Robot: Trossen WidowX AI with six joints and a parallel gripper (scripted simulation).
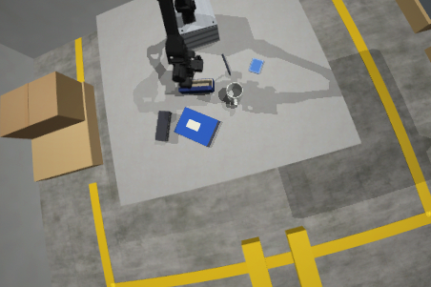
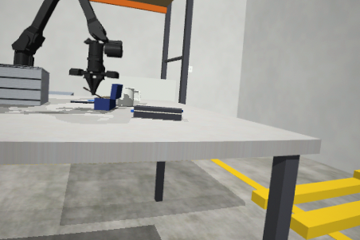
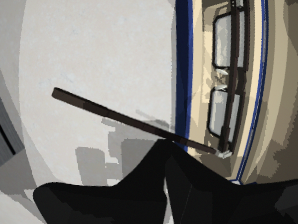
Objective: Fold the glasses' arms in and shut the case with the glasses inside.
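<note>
My hand is 10 cm short of the case lid, 1 cm to the right of it and 1 cm above it. Round my hand: dark flat box: 22 cm ahead, 22 cm to the right, 7 cm below; small blue pad: 2 cm ahead, 35 cm to the left, 8 cm below.
</note>
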